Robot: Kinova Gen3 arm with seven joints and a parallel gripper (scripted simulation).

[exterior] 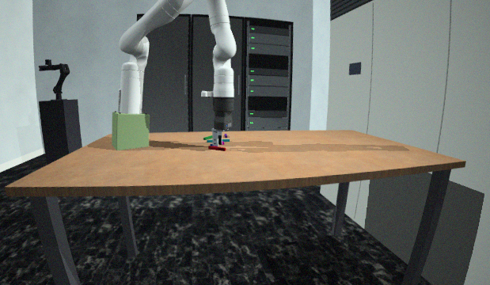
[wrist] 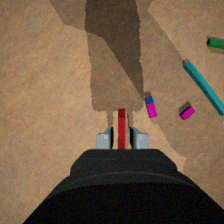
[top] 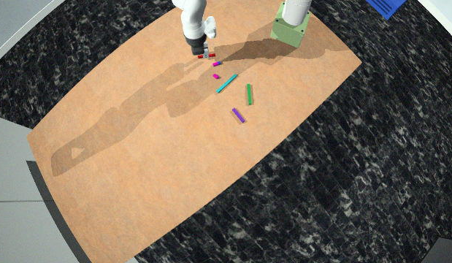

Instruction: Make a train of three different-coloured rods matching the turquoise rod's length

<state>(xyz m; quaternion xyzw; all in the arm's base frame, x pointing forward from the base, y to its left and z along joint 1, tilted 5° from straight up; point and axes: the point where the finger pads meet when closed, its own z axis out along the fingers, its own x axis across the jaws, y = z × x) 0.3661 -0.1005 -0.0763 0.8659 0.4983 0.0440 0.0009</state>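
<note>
My hand is 30 mm above the red rod. Round my hand: turquoise rod: 150 mm to the left, 30 mm below, 10 mm ahead; then blue rod: 60 mm to the left, 30 mm below, 20 mm behind; then green rod: 230 mm to the left, 30 mm below, 30 mm behind.
</note>
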